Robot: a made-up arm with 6 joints. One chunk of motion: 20 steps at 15 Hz.
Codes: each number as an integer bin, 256 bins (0 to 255) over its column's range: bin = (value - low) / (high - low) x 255, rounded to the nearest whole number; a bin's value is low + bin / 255 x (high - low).
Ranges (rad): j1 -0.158..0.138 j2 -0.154..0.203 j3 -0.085..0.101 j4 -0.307..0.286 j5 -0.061..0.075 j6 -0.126..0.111
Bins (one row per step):
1: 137 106 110 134 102 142
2: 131 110 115 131 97 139
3: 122 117 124 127 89 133
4: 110 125 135 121 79 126
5: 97 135 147 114 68 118
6: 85 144 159 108 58 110
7: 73 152 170 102 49 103
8: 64 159 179 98 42 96
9: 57 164 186 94 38 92
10: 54 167 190 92 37 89
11: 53 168 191 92 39 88
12: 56 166 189 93 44 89
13: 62 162 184 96 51 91
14: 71 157 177 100 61 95
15: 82 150 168 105 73 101
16: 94 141 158 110 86 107
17: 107 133 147 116 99 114
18: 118 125 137 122 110 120
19: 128 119 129 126 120 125
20: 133 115 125 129 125 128
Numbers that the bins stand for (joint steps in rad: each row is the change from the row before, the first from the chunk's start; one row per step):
1: 0.00103 -0.00560 -0.00476 0.00462 -0.00660 0.00598
2: -0.00594 0.00000 -0.00112 -0.00236 -0.00927 0.00319
3: -0.01638 0.00980 0.00545 -0.01166 -0.01353 -0.00239
4: -0.03031 0.02100 0.01347 -0.02562 -0.01887 -0.00889
5: -0.04540 0.03500 0.02222 -0.04189 -0.02473 -0.01633
6: -0.05933 0.04760 0.03098 -0.05585 -0.03007 -0.02376
7: -0.07326 0.05880 0.03900 -0.06980 -0.03487 -0.03027
8: -0.08371 0.06860 0.04556 -0.07910 -0.03860 -0.03678
9: -0.09184 0.07560 0.05067 -0.08840 -0.04073 -0.04049
10: -0.09532 0.07980 0.05359 -0.09305 -0.04127 -0.04328
11: -0.09648 0.08120 0.05432 -0.09305 -0.04020 -0.04421
12: -0.09300 0.07840 0.05286 -0.09073 -0.03753 -0.04328
13: -0.08603 0.07280 0.04921 -0.08375 -0.03380 -0.04142
14: -0.07558 0.06580 0.04411 -0.07445 -0.02847 -0.03771
15: -0.06282 0.05600 0.03754 -0.06282 -0.02207 -0.03213
16: -0.04889 0.04340 0.03025 -0.05120 -0.01513 -0.02655
17: -0.03380 0.03220 0.02222 -0.03724 -0.00820 -0.02005
18: -0.02103 0.02100 0.01493 -0.02329 -0.00233 -0.01447
19: -0.00942 0.01260 0.00909 -0.01399 0.00300 -0.00982
20: -0.00362 0.00700 0.00618 -0.00701 0.00567 -0.00704

